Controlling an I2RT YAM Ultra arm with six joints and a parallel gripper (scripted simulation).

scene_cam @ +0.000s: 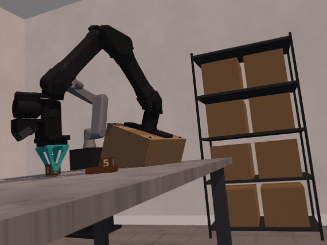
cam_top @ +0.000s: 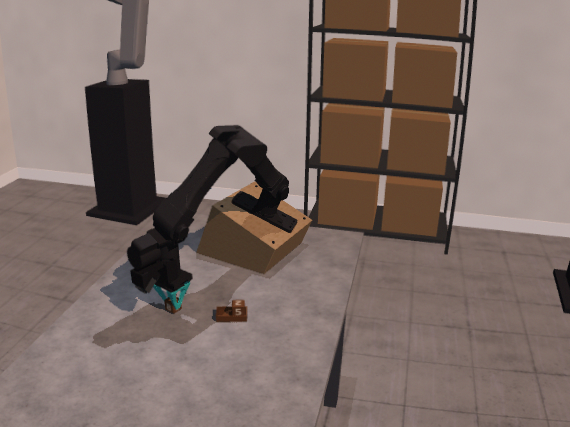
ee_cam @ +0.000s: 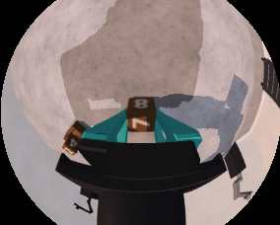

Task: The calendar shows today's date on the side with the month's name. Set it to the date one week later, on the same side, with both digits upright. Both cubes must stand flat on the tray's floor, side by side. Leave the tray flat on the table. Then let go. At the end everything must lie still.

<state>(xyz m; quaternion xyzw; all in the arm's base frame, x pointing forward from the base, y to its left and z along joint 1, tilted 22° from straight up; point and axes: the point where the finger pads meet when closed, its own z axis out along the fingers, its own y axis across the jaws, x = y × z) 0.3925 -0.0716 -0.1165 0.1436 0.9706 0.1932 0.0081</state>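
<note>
The brown cube is right at my hand. Round my hand: brown calendar tray: 15 cm to the left, 3 cm behind, 1 cm below.
</note>
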